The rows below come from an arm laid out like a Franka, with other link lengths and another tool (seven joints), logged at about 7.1 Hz.
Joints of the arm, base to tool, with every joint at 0 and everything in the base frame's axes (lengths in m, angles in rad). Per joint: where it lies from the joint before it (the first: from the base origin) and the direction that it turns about. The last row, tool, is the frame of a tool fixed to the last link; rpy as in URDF.
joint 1: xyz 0 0 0.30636 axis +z
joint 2: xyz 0 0 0 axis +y
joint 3: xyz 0 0 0.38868 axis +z
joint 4: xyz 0.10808 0 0 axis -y
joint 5: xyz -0.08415 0 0.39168 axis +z
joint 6: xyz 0 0 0 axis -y
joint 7: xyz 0.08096 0 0 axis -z
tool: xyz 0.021 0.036 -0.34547 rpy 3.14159 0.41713 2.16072
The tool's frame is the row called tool.
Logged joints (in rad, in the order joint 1, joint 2, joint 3, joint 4, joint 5, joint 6, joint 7), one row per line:
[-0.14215 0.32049 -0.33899 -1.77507 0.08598 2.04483 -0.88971]
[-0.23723 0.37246 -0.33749 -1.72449 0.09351 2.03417 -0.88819]
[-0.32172 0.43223 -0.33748 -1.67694 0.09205 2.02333 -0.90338]
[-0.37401 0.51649 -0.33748 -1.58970 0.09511 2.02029 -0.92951]
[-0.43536 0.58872 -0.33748 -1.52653 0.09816 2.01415 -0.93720]
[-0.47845 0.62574 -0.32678 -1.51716 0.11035 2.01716 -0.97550]
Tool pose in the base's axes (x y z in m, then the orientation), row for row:
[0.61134 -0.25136 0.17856 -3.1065 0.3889 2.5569]
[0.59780 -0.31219 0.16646 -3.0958 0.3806 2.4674]
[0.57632 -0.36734 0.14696 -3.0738 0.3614 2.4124]
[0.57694 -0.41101 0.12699 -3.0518 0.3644 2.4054]
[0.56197 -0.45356 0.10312 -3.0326 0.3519 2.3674]
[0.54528 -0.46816 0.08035 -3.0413 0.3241 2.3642]
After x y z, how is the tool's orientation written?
As angles about the fixed x, y, z axes (roll, pitch, yaw), in radians.
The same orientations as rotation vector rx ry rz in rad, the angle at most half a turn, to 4 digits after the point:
[0.8081 2.6517 -0.2039]
[0.9336 2.6267 -0.2379]
[1.0201 2.6240 -0.2726]
[1.0357 2.6207 -0.3049]
[1.0967 2.6174 -0.3338]
[1.1069 2.6407 -0.3104]

